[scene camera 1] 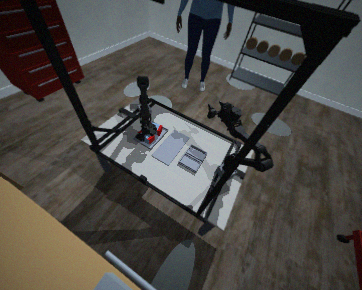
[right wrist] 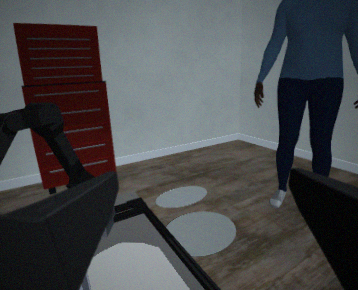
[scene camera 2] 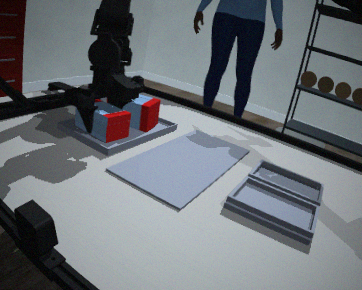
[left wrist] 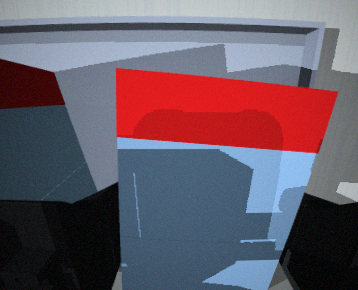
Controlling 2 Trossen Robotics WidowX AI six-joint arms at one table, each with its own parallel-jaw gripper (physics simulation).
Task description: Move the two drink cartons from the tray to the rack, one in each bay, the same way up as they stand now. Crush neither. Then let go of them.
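Places are measured from the left arm's base along level axes (x ahead, y left, z up), in centimetres.
Pixels of known places: left gripper, fingertip midpoint: (scene camera 2: 100, 129); right gripper, fingertip midpoint: (scene camera 1: 214, 102) (right wrist: 202, 178).
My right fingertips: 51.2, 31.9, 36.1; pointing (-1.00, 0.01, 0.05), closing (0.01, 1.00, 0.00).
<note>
For each thing: its middle in the pictures, then the offset to it from my right fingertips, as dx, dy, dz. Level surfaces: height alone.
- grey tray, body centre: (left wrist: 108, 167) (scene camera 2: 120, 125) (scene camera 1: 151, 134) -22.1, -36.5, -40.9
- nearer carton, body centre: (left wrist: 197, 199) (scene camera 2: 101, 119) (scene camera 1: 146, 136) -19.5, -41.9, -38.2
- two-bay rack, body centre: (scene camera 2: 281, 194) (scene camera 1: 193, 157) +12.6, -14.6, -40.7
- flat grey mat, surface height: dz -41.3
Two light-blue drink cartons with red ends lie in the grey tray (scene camera 2: 151, 133) (scene camera 1: 161, 137) (left wrist: 178, 35) at the table's left. My left gripper (scene camera 1: 146, 135) (scene camera 2: 103, 110) (left wrist: 193, 177) is down over the nearer carton (scene camera 2: 112, 126) (scene camera 1: 151, 139) (left wrist: 206, 178), a finger against each long side, shut on it; the carton rests in the tray. The other carton (scene camera 2: 146, 113) (scene camera 1: 159, 130) (left wrist: 54, 144) lies beside it. The two-bay rack (scene camera 2: 266, 221) (scene camera 1: 185, 168) is empty. My right gripper (scene camera 1: 210, 111) (right wrist: 202, 178) is open and empty, high above the table's far right edge.
A flat grey mat (scene camera 2: 180, 167) (scene camera 1: 169, 148) lies between tray and rack. A person (scene camera 1: 204, 43) stands beyond the table. A metal shelf unit (scene camera 1: 237, 61) is at the back right, a red drawer cabinet (scene camera 1: 53, 66) at the left. Black frame posts (scene camera 1: 73, 95) flank the table.
</note>
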